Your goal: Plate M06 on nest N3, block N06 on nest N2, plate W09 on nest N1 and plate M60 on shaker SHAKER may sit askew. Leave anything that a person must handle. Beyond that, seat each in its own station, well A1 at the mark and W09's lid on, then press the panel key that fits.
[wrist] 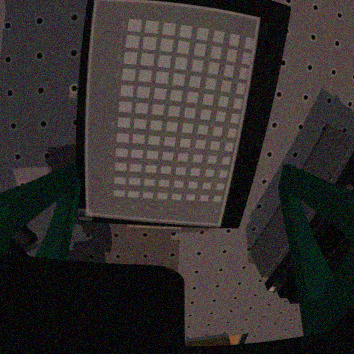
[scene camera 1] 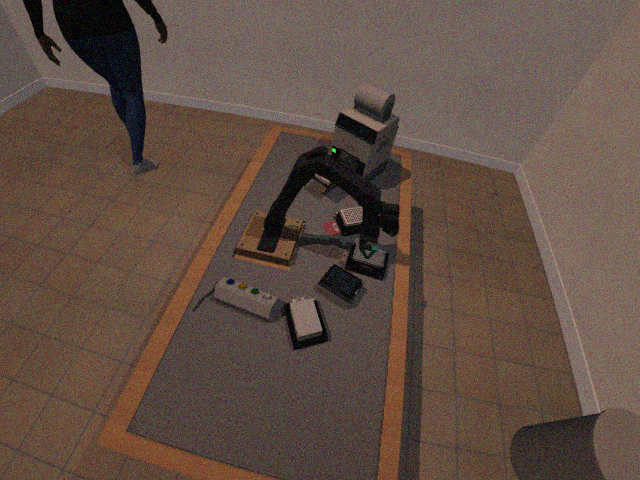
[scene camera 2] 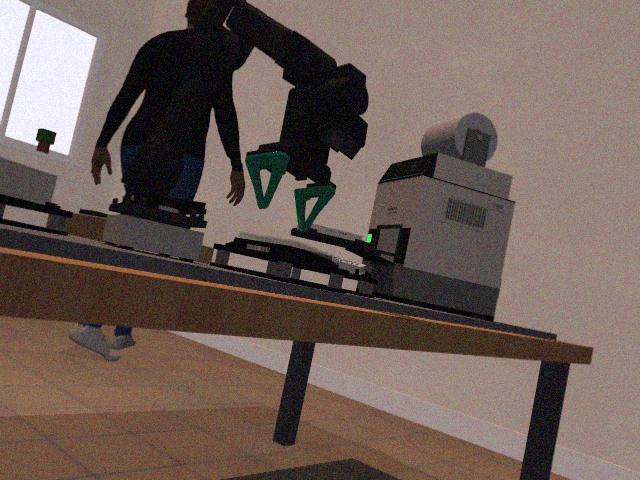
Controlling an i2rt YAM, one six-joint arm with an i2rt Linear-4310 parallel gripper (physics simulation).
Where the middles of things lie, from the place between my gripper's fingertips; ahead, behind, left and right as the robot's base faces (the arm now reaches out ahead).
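Labels:
You'd find the white plate [scene camera 1: 306,322] 18 cm behind my hand, 3 cm below it and 33 cm to the right of it.

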